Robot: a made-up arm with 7 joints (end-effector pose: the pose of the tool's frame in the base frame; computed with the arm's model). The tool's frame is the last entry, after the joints. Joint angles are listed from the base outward.
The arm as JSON. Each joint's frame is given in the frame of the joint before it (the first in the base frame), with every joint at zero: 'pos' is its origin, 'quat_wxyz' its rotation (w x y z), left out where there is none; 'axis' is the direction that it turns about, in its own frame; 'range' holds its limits. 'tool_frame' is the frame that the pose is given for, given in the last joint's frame.
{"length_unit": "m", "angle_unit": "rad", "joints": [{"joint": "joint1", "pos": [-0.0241, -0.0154, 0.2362], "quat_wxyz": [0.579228, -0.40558, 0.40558, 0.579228], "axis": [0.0, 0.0, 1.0], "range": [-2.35, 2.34]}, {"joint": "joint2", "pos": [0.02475, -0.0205, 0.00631], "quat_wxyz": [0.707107, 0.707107, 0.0, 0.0], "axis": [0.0, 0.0, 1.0], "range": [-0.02, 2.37]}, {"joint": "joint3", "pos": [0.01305, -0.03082, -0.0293], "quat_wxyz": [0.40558, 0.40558, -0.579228, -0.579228], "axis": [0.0, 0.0, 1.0], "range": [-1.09, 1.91]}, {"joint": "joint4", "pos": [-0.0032, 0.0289, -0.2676], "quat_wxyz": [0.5, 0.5, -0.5, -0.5], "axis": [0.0, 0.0, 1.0], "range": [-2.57, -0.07]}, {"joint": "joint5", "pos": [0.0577, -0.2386, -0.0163], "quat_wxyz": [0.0, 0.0, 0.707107, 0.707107], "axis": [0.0, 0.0, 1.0], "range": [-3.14, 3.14]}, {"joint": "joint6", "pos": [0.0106, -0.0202, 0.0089], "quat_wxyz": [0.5, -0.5, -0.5, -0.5], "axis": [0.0, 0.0, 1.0], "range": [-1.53, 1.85]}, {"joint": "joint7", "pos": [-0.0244, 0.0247, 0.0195], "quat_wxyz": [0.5, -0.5, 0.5, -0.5], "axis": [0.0, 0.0, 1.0], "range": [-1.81, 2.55]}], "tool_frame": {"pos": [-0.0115, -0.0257, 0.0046], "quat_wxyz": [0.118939, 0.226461, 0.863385, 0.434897]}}
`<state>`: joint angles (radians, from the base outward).
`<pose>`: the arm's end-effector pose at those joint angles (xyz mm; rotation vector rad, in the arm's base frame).
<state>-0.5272 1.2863 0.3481 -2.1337 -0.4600 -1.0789 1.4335</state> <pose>219.3 146.5 326.7 0.1037 2.8848 -0.8266</pose>
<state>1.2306 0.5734 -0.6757 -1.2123 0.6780 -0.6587 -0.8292</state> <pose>-361.7 50.8 -77.9 2.1670 -1.3731 -0.1600</pose>
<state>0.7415 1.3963 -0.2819 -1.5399 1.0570 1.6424 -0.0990</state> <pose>-40.1 389.3 -59.5 1.8121 0.1030 -1.4521</pose>
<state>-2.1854 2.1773 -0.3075 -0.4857 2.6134 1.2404 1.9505</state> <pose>-99.7 466.5 452.2 -0.6021 -0.1747 0.5806</pose>
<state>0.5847 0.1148 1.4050 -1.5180 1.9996 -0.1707 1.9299</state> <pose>-232.4 268.2 -73.4 -1.6901 0.5200 2.2763</pose>
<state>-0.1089 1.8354 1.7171 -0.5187 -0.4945 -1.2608 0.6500</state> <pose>-48.5 443.8 436.6 -0.5794 1.0889 -1.0800</pose>
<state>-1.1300 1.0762 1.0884 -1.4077 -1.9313 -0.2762 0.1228</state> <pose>223.0 323.7 435.5 -1.3577 0.0349 -0.0630</pose>
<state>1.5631 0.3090 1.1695 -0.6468 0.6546 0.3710 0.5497</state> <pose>-581.0 85.4 242.2 -1.7932 -1.7584 -0.2964</pose>
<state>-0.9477 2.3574 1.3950 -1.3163 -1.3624 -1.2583 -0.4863</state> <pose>-209.4 159.3 545.0 -0.0811 -0.3566 1.0417</pose>
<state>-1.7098 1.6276 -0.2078 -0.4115 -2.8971 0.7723 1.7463</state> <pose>198.7 421.2 497.7 -0.9579 0.0300 -0.0738</pose>
